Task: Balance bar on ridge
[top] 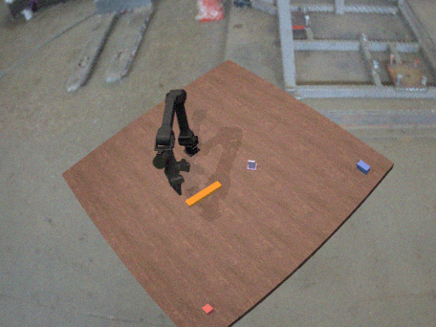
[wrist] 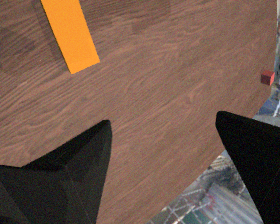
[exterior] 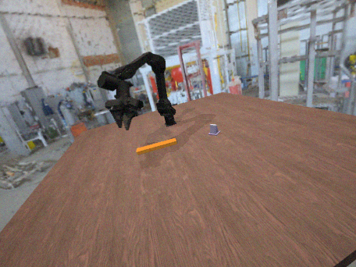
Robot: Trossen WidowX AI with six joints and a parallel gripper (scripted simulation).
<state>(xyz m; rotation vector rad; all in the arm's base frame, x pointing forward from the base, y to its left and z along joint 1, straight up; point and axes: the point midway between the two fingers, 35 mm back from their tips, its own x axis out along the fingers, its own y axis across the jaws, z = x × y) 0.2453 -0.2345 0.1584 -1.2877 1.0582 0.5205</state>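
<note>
Now: the bar 120 mm below my gripper tip and 110 mm to the left of it. Round my gripper tip: small red block 480 mm ahead, 260 mm to the right, 110 mm below; then small blue block 740 mm to the left, 480 mm ahead, 110 mm below.
</note>
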